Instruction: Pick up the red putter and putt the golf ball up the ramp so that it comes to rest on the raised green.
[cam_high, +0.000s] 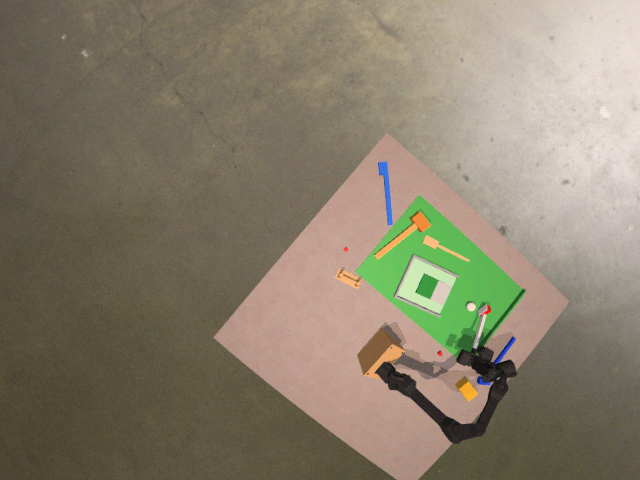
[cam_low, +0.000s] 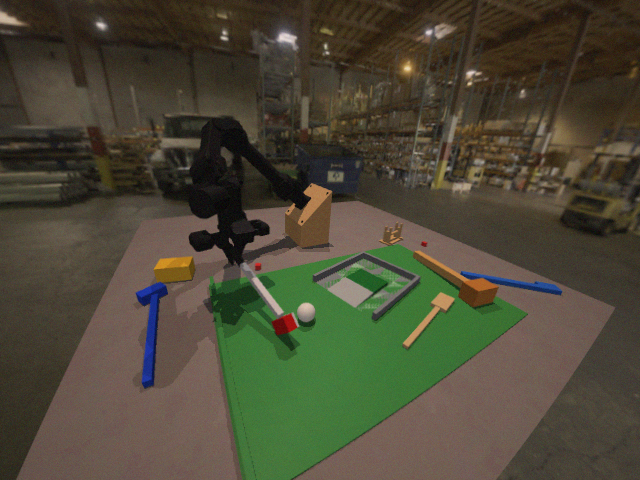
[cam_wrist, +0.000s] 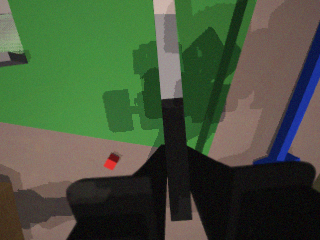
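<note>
Right now my gripper tip is 11 cm short of the red putter, 3 cm to the right of it and 1 cm above it. Round my gripper tip: green mat 29 cm to the left, 21 cm ahead, 8 cm below; then yellow block 15 cm to the right, 13 cm behind, 5 cm below; then white golf ball 20 cm ahead, 11 cm to the left, 5 cm below.
</note>
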